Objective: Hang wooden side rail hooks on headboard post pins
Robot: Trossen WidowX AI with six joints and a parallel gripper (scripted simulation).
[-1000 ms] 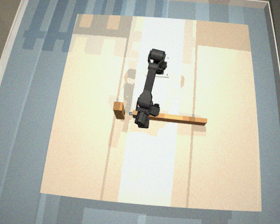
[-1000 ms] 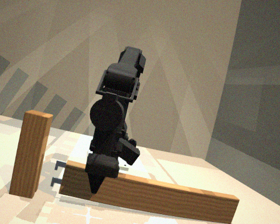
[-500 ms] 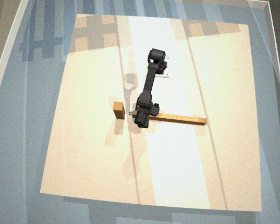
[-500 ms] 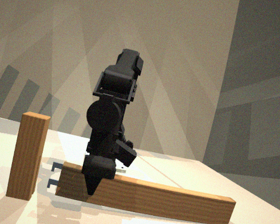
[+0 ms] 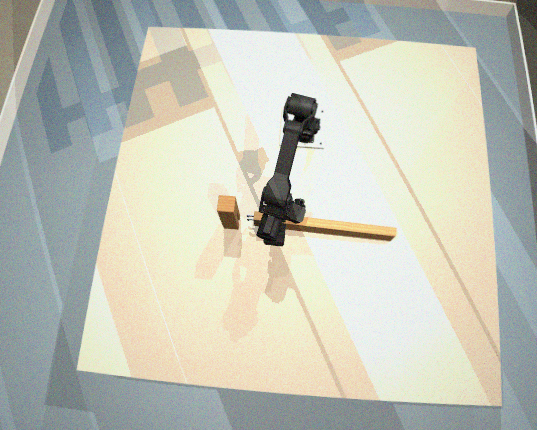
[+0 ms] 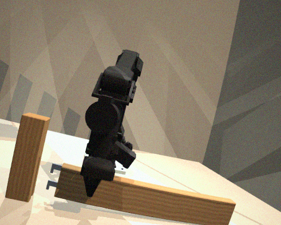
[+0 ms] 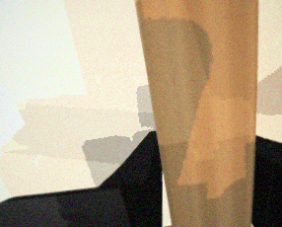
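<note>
Right now my gripper tip is 150 mm to the left of the headboard post and 40 mm below it.
</note>
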